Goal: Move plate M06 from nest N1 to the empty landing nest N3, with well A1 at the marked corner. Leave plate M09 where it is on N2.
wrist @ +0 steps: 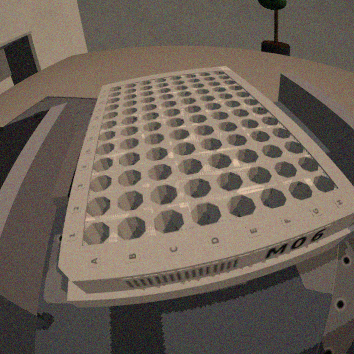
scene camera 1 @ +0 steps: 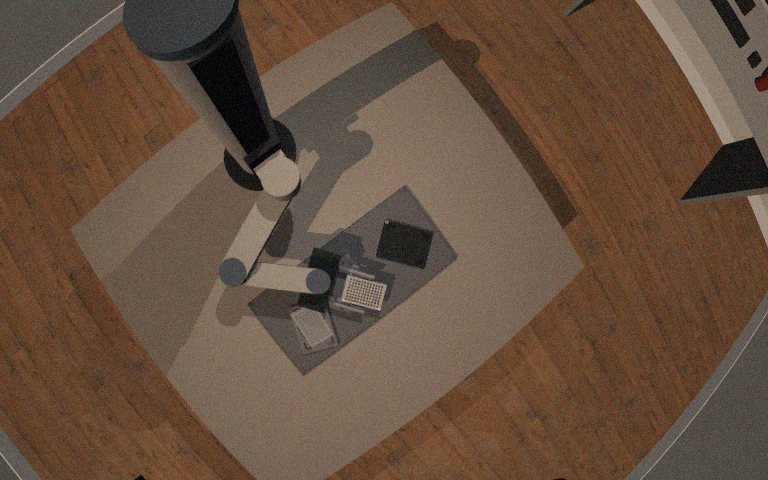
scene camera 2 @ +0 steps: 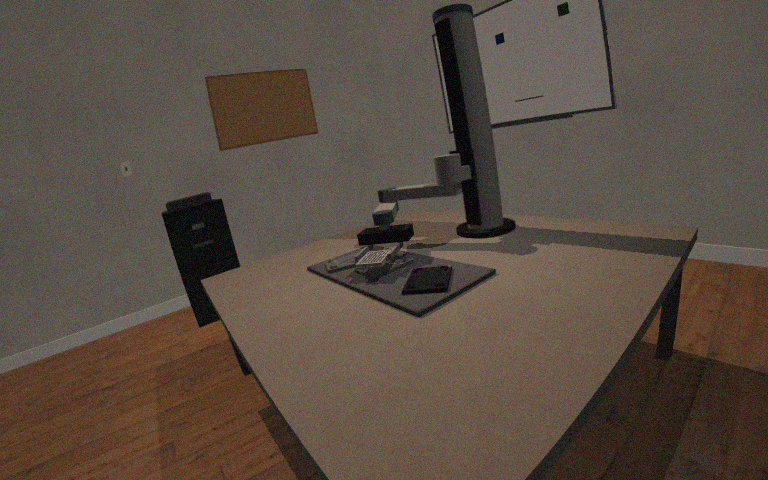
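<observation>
Plate M06 (scene camera 1: 369,296) (scene camera 2: 379,256) (wrist: 172,171) is pale with round wells. Its well A1 is at the near left corner in the wrist view. My gripper (scene camera 1: 359,290) (scene camera 2: 376,261) (wrist: 179,99) is shut on it, one finger along each long side, and holds it above the grey base board (scene camera 1: 304,365) (scene camera 2: 419,312), over its middle part. The greyish plate (scene camera 1: 313,327) (scene camera 2: 345,259), apparently M09, sits in its nest at the board's lower left in scene camera 1. A black nest (scene camera 1: 404,243) (scene camera 2: 428,280) at the board's other end holds no plate. Nest labels are not readable.
The board lies on the beige table (scene camera 1: 481,316) (scene camera 2: 453,362). The arm's column (scene camera 1: 220,101) (scene camera 2: 475,118) stands at the table's far side in scene camera 2. A dark cabinet (scene camera 2: 201,254) stands beyond the table's left edge there.
</observation>
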